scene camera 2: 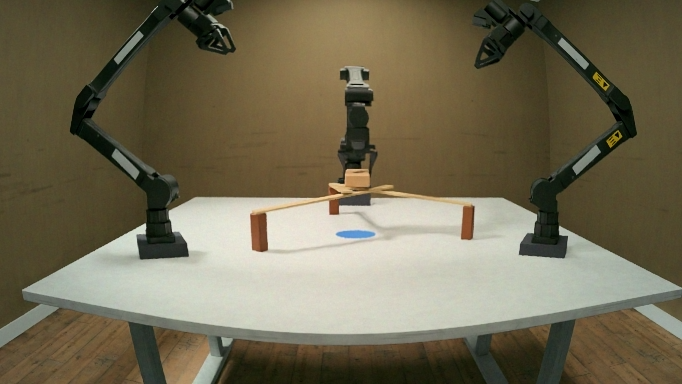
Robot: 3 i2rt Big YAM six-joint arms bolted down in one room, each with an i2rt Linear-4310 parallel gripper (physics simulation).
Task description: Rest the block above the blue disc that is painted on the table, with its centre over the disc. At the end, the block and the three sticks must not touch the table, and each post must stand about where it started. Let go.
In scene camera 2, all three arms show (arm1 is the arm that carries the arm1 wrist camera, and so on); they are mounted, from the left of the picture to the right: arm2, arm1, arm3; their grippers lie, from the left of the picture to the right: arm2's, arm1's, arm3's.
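Observation:
The tan block [357, 179] sits upright on the crossing of three thin wooden sticks, raised above the table. The left stick [300, 202], right stick [425, 197] and short-looking back stick [338, 188] slope up from the left post [259, 232], right post [467, 223] and back post [333, 203], all standing. The blue disc [355, 234] shows lower in the picture, roughly in line with the block. Arm1's gripper [357, 165] is open, its fingers apart just above and behind the block. Arm2's gripper [225, 45] and arm3's gripper [482, 57] are high up, away from the block; their finger gaps are unclear.
The white table [350, 295] carries the arm bases: arm2's base [162, 246] at left, arm3's base [543, 246] at right, and arm1's base [356, 200] at the back, partly hidden behind the sticks. Walls stand behind and at the sides.

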